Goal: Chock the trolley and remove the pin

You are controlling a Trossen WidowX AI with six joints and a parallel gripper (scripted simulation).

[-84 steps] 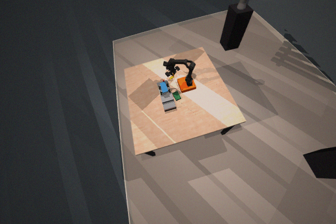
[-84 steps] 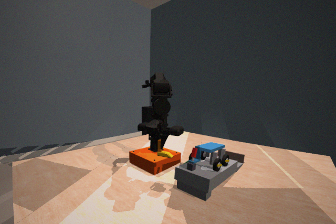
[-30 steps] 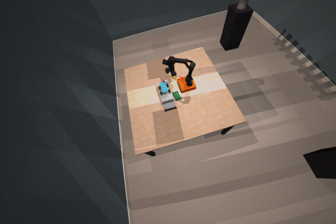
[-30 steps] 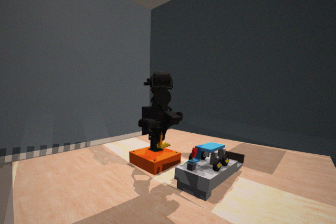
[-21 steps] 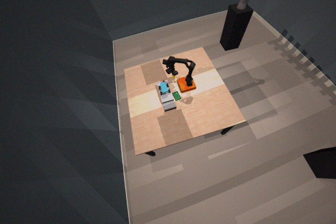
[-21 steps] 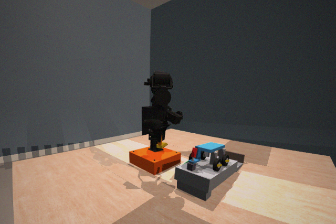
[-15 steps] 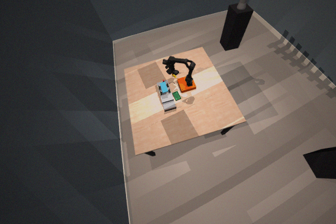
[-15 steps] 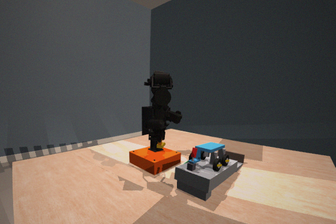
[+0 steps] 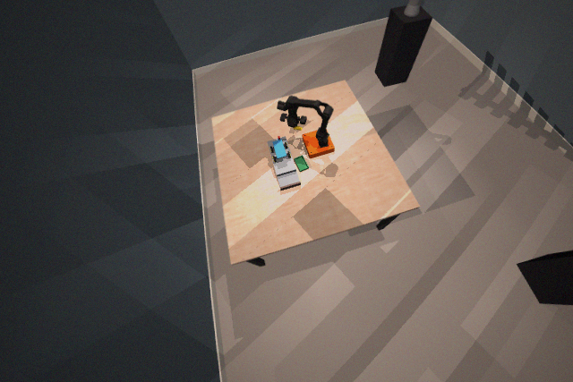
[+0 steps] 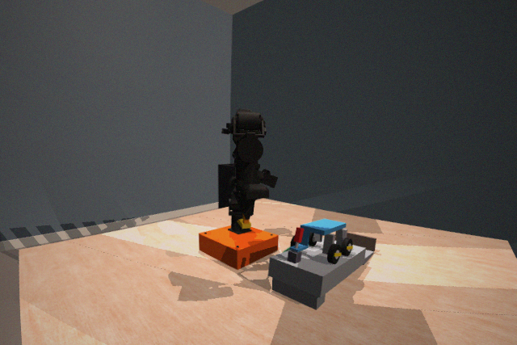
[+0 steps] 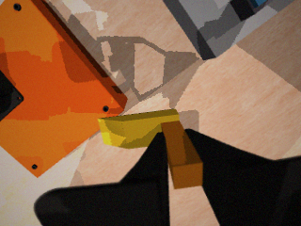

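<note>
Now: gripper tip 2 cm past the yellow chock, 1 cm to the right of it and 1 cm above it. From my gripper tip the other things lie so: red-headed stop pin 13 cm ahead, 5 cm to the left, 5 cm below; then blue-topped trolley 15 cm to the left, 15 cm ahead, 6 cm below; then grey ramp 15 cm to the left, 15 cm ahead, 13 cm below.
</note>
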